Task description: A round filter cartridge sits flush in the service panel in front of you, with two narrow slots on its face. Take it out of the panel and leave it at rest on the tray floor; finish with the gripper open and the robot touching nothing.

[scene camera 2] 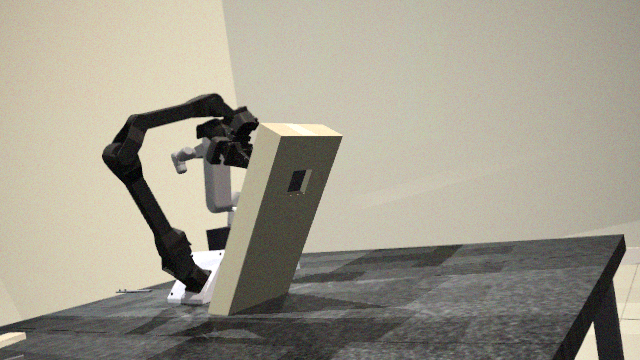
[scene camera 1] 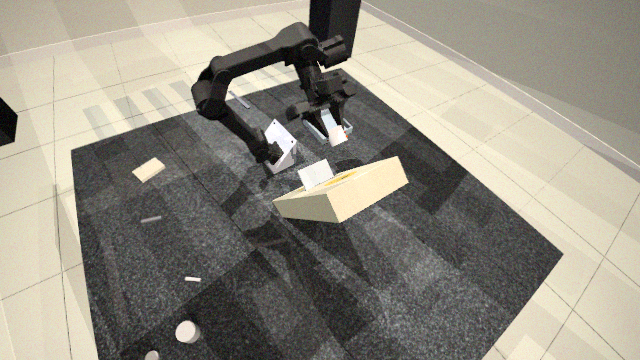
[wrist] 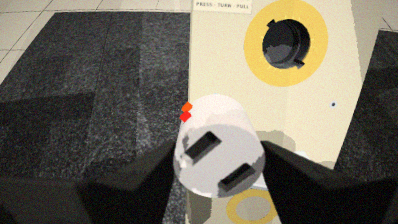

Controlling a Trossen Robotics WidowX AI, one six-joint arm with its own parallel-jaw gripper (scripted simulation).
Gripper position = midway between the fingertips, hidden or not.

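Note:
You'd find my gripper (scene camera 1: 335, 133) along with a tan service panel (scene camera 1: 347, 193). My gripper (scene camera 2: 263, 168) is there too, but scene camera 2 misses the round filter cartridge, hidden by the tan service panel. And then there's the round filter cartridge (wrist: 218, 154), with my gripper (wrist: 217, 148) and the tan service panel (wrist: 298, 77).

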